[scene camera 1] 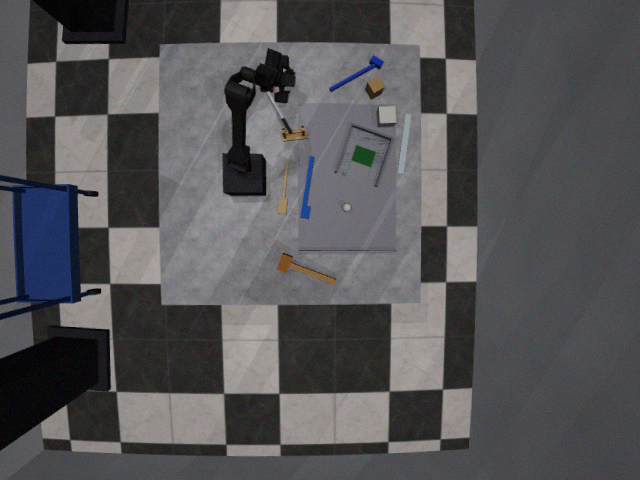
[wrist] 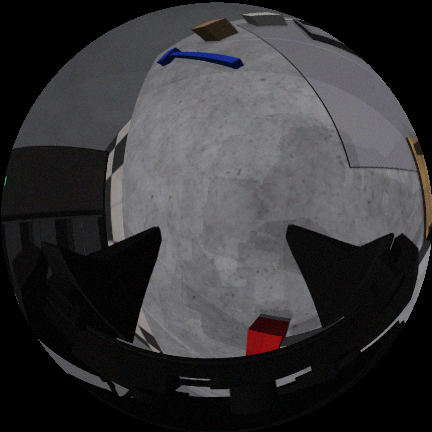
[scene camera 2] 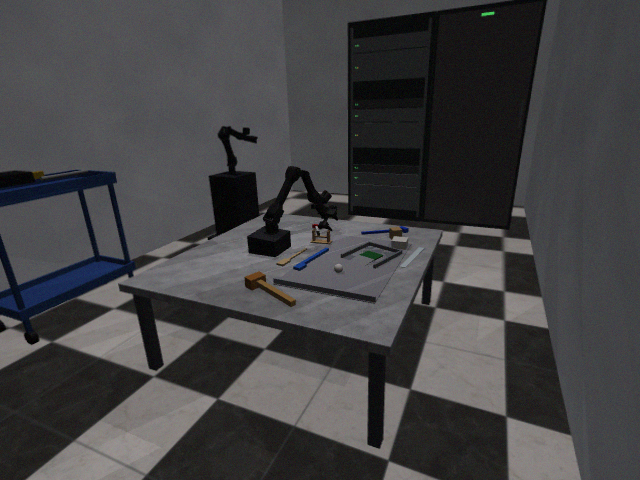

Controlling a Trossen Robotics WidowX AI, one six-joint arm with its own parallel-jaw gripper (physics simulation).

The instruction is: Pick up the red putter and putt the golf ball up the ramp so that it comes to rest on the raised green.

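Frame: origin at the arm's base, x back, y right, z up, level; centimetres.
Seen in the pictures: gripper, fingertip midpoint: (wrist: 225, 232) (scene camera 2: 334, 225); arm's base, link origin: (scene camera 1: 243, 167) (scene camera 2: 271, 232).
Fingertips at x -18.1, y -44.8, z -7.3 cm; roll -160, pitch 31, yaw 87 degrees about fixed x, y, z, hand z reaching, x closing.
Pixels of each thing's top centre, then the offset from my fingertips to it. "spot": a spot on its surface instead. Level surfaces: height alone.
- white golf ball, top centre: (scene camera 1: 347, 207) (scene camera 2: 338, 264) dy +59.8, dx -30.0, dz +2.0 cm
- grey board, surface height: dz -2.3 cm
- blue mallet, top centre: (wrist: 181, 53) (scene camera 1: 355, 72) (scene camera 2: 384, 228) dy -6.0, dx -31.7, dz +0.0 cm
- brown block, top centre: (scene camera 1: 376, 84) (scene camera 2: 395, 228) dy +1.6, dx -41.0, dz +3.4 cm
- white block, top centre: (scene camera 1: 387, 114) (scene camera 2: 400, 239) dy +15.0, dx -47.3, dz +2.2 cm
- blue stick, top centre: (scene camera 1: 309, 187) (scene camera 2: 313, 257) dy +50.9, dx -11.6, dz -0.9 cm
- wooden paddle, surface spot: (scene camera 1: 282, 205) spot: dy +60.1, dx +1.0, dz -1.6 cm
- pale bar, top centre: (scene camera 2: 412, 256) (scene camera 1: 404, 143) dy +26.7, dx -57.6, dz -2.3 cm
- orange mallet, surface spot: (scene camera 2: 254, 280) spot: dy +90.5, dx -3.2, dz +1.8 cm
The putter (scene camera 1: 275, 105) (scene camera 2: 314, 225) (wrist: 265, 342) has a red block at one end, a pale shaft and a dark end leaning on the wooden stand (scene camera 1: 294, 138) (scene camera 2: 321, 241). My gripper (scene camera 1: 285, 87) (scene camera 2: 328, 220) (wrist: 225, 232) is open and empty above the table. In the wrist view the red block is at the bottom, behind the fingertips and right of centre; part of it is hidden. The white golf ball (scene camera 1: 346, 207) (scene camera 2: 338, 268) rests on the grey board (scene camera 1: 320, 235) (scene camera 2: 315, 281) (wrist: 345, 95). The green (scene camera 1: 363, 156) (scene camera 2: 371, 255) lies inside dark rails on the board.
A blue mallet (scene camera 1: 354, 78) (scene camera 2: 376, 231) (wrist: 207, 56), brown block (scene camera 1: 374, 88) (wrist: 216, 30) and white block (scene camera 1: 386, 116) (scene camera 2: 399, 241) lie beyond. A blue stick (scene camera 1: 308, 186), wooden paddle (scene camera 1: 282, 205) and pale bar (scene camera 1: 404, 144) flank the rails or ball. An orange mallet (scene camera 1: 284, 262) (scene camera 2: 254, 280) lies nearer.
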